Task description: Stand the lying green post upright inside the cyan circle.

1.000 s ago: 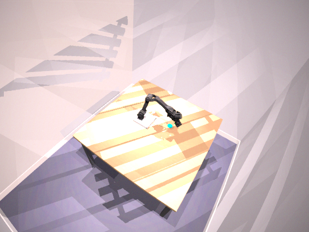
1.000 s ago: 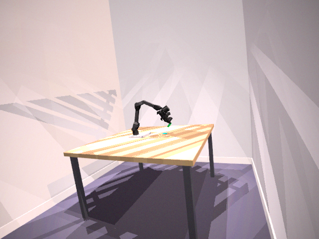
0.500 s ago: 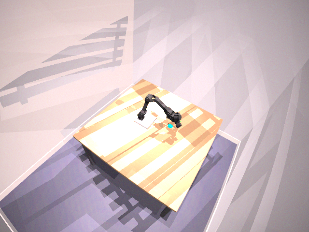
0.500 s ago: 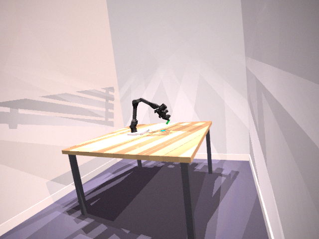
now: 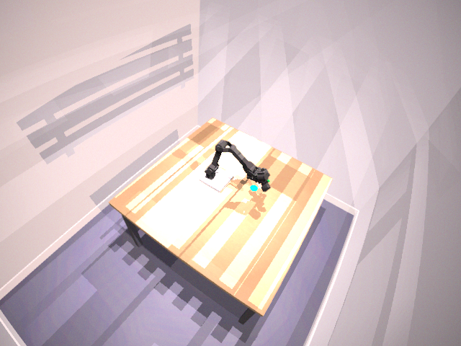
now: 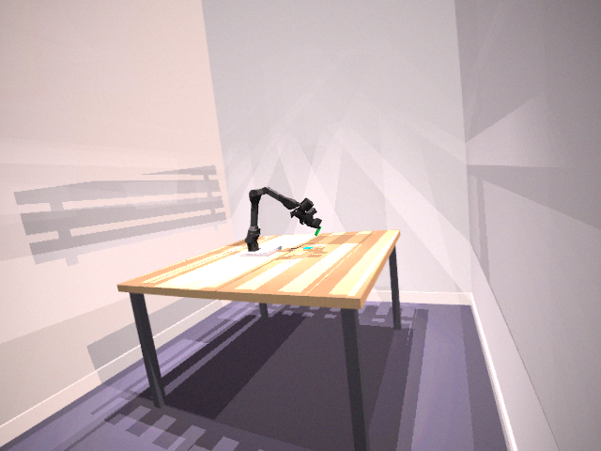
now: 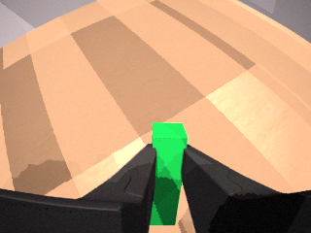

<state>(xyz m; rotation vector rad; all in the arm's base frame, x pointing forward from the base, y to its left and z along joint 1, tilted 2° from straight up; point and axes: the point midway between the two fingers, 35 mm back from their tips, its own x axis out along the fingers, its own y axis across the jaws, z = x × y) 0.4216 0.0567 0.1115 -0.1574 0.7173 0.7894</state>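
The cyan circle lies 120 mm below my gripper tip, 80 mm behind it and 10 mm to the right of it. The rest, counted from my gripper tip: green post 20 mm below, 10 mm to the right, 10 mm behind.
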